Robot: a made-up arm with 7 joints. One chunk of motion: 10 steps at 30 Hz.
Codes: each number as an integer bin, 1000 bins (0 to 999) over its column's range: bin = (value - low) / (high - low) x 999, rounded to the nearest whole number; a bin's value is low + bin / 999 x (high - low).
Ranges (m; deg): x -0.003..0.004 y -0.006..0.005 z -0.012..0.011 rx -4.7..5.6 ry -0.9..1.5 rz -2..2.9
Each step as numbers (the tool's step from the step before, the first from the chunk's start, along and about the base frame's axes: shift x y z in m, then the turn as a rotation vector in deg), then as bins.
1 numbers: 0.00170 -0.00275 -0.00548 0.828 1.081 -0.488
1 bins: 671 295 283 536 825 308
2 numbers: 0.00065 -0.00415 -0.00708 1.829 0.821 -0.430
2 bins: 521 168 214 633 716 320
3 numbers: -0.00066 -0.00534 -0.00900 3.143 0.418 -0.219
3 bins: 334 60 130 761 549 363
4 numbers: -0.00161 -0.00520 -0.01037 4.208 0.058 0.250
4 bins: 198 73 71 864 399 459
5 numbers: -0.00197 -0.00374 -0.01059 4.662 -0.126 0.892
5 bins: 147 205 61 908 322 590
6 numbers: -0.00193 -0.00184 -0.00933 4.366 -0.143 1.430
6 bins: 153 378 116 879 315 699
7 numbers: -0.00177 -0.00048 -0.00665 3.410 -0.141 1.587
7 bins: 176 501 232 787 316 731
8 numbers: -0.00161 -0.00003 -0.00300 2.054 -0.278 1.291
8 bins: 198 542 391 655 259 671
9 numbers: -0.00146 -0.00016 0.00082 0.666 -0.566 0.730
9 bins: 220 530 557 520 139 557
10 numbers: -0.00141 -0.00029 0.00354 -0.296 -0.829 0.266
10 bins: 227 519 675 427 30 462
